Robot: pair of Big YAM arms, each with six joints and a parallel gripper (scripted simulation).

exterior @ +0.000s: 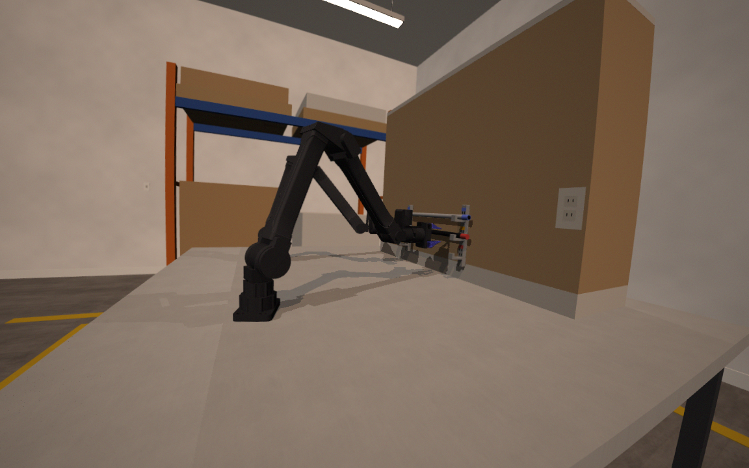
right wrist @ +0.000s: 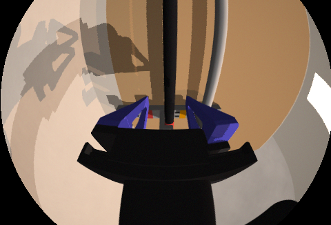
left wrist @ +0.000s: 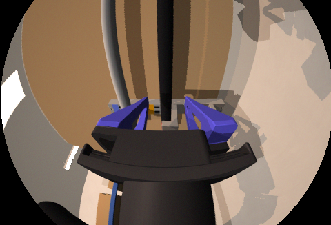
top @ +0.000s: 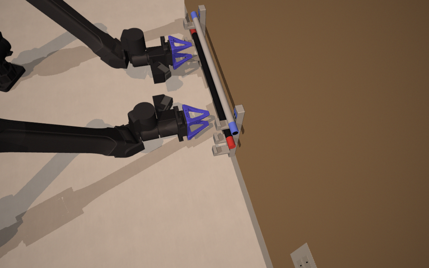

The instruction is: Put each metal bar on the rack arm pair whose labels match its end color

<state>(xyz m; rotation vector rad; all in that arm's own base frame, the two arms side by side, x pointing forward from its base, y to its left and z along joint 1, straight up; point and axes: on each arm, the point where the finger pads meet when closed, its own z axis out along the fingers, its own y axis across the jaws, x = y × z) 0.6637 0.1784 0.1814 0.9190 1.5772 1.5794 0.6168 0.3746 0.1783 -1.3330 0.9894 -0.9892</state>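
The metal bar is 4 cm ahead of my right hand and 14 cm to the left of it. From my right hand the other things lie so: grey skirting strip 7 cm ahead, 10 cm to the left, 14 cm below; brown wall panel 22 cm ahead, 11 cm to the left, 27 cm above.
Right now the metal bar is 5 cm ahead of my left hand and 15 cm to the right of it. Round my left hand: grey skirting strip (8 cm ahead, 19 cm to the right, 15 cm below); then brown wall panel (23 cm ahead, 18 cm to the right, 27 cm above).
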